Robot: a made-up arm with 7 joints.
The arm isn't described. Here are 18 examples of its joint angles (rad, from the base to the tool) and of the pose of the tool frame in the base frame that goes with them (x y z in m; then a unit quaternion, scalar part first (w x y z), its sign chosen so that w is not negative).
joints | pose
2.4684 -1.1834 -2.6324 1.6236 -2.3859 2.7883 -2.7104 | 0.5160 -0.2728 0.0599 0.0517 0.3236 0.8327 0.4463
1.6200 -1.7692 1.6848 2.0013 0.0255 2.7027 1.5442 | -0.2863 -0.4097 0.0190 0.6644 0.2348 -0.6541 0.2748
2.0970 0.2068 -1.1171 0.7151 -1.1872 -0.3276 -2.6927 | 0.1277 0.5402 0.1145 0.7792 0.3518 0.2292 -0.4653
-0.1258 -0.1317 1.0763 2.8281 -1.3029 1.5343 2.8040 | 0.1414 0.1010 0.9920 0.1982 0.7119 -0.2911 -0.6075
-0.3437 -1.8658 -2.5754 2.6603 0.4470 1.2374 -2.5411 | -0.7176 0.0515 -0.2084 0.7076 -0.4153 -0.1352 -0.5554
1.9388 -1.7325 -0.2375 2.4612 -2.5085 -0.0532 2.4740 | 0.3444 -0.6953 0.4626 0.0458 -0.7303 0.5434 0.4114
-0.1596 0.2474 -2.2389 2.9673 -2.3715 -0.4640 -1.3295 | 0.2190 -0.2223 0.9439 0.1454 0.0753 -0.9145 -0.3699
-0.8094 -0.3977 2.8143 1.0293 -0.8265 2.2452 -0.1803 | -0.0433 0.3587 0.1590 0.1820 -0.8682 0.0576 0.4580
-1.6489 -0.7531 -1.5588 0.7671 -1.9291 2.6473 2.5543 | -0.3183 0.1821 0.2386 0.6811 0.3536 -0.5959 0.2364
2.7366 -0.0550 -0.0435 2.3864 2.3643 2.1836 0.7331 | -0.1662 -0.0079 0.9434 0.4143 0.0866 -0.5854 -0.6915
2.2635 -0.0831 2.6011 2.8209 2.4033 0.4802 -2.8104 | 0.0193 -0.1413 1.0602 0.1145 -0.7939 -0.5972 0.0039
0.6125 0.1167 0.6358 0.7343 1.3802 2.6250 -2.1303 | 0.0541 0.4380 0.3018 0.0871 -0.8211 -0.2321 -0.5142
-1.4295 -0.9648 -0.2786 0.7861 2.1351 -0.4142 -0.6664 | -0.1821 -0.2806 0.5085 0.0799 -0.0187 0.6067 0.7907
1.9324 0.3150 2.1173 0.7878 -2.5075 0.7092 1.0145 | -0.3331 -0.3334 0.2410 0.5344 -0.5914 0.3911 -0.4601
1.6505 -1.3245 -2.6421 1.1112 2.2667 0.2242 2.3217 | 0.2738 -0.2293 -0.3004 0.9618 -0.0689 -0.2127 0.1581
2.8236 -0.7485 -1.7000 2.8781 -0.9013 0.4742 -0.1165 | 0.5642 -0.0639 0.8747 0.6965 0.0364 -0.7166 -0.0091
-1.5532 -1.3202 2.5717 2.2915 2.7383 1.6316 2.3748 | 0.1250 0.8218 0.1752 0.1653 -0.2186 0.8843 -0.3780
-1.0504 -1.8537 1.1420 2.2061 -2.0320 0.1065 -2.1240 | 0.1032 0.8163 0.1228 0.5984 0.3930 -0.5709 0.4019
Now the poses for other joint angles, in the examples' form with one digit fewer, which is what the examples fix.
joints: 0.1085 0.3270 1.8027 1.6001 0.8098 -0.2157 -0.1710
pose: 0.128 0.590 0.711 0.666 0.663 -0.138 0.314
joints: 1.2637 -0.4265 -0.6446 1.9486 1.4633 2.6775 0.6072
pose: 0.129 0.094 0.817 0.619 0.238 0.377 0.646
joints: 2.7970 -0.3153 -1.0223 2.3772 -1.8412 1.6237 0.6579
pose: 0.246 0.261 0.908 0.832 -0.080 -0.547 -0.048
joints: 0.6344 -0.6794 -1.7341 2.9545 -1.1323 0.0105 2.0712
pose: -0.280 -0.289 0.939 0.083 0.016 0.922 0.378
